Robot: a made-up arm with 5 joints.
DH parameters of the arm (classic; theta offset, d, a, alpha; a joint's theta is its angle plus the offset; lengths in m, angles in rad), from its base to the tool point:
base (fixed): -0.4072 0 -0.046 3.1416
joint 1: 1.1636 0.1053 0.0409 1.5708
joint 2: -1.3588 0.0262 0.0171 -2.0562
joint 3: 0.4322 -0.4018 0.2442 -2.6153
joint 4: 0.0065 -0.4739 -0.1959 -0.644
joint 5: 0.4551 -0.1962 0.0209 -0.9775
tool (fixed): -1.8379 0.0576 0 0
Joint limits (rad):
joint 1: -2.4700..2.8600
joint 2: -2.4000..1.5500
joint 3: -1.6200..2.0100
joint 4: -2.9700..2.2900
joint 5: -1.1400..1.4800
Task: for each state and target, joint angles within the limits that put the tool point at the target. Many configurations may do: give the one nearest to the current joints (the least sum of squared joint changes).
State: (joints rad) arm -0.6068 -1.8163 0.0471 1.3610 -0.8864
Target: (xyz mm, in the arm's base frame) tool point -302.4 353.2 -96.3
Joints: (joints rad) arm -0.5140 -2.1752 0.0619 1.8096 -0.9596
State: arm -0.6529 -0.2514 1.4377 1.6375 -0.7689
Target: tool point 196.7 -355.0 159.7
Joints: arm -1.2236 0.5036 0.6453 2.1427 -0.7511
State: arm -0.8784 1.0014 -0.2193 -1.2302 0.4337
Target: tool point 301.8 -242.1 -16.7
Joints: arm -0.5026 0.4774 0.3734 -0.4964 0.4068
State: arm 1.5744 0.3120 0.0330 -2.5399 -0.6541
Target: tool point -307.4 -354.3 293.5
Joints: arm 1.2641 0.0684 -0.0752 -2.3991 -0.7498
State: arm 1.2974 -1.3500 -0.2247 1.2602 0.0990
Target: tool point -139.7 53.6 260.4
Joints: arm 1.3495 -0.8151 -0.0568 1.2007 0.1864
